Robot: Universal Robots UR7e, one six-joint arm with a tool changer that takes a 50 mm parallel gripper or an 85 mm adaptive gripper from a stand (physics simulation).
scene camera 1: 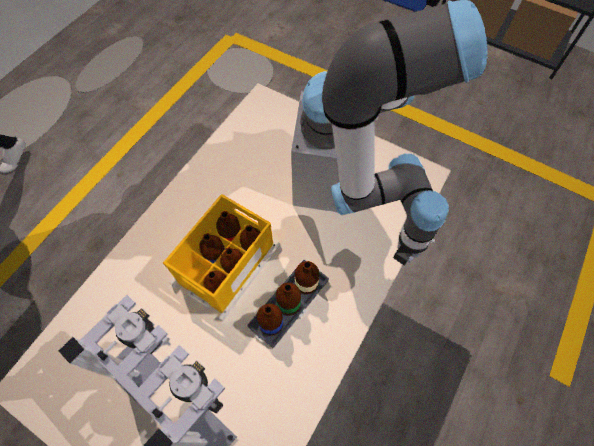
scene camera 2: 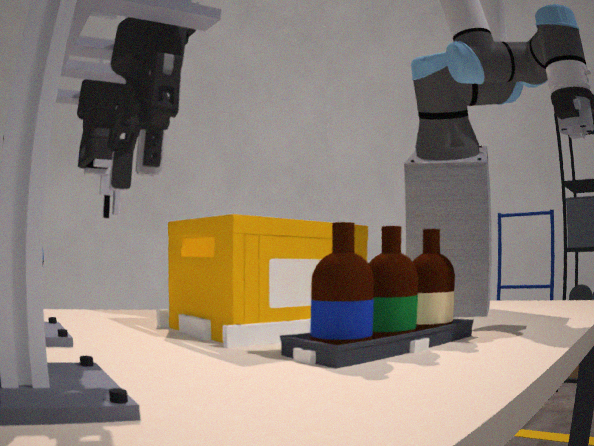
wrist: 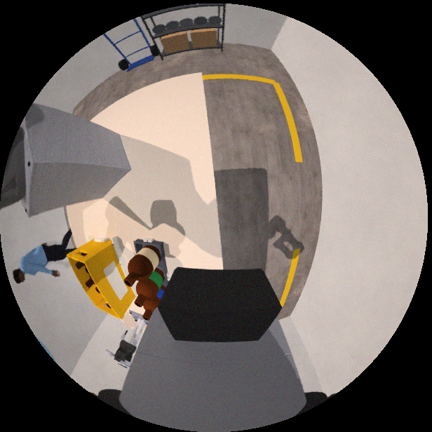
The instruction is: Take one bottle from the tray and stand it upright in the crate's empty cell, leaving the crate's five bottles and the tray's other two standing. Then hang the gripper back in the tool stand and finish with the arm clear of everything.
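The arm's bare tool flange carries no gripper and hangs high beside the tray, near the table edge. The adaptive gripper hangs in the tool stand with its fingers apart and empty. The parallel gripper hangs behind it; its finger gap is unclear. The tray holds three upright bottles: blue-banded, green-banded and cream-banded. The yellow crate holds five standing bottles; its corner cell nearest the stand is empty.
The arm's pedestal stands behind the crate and tray. Pale brackets line the crate's base. A person stands beyond the table. A shelf rack and a blue hand truck stand in the background.
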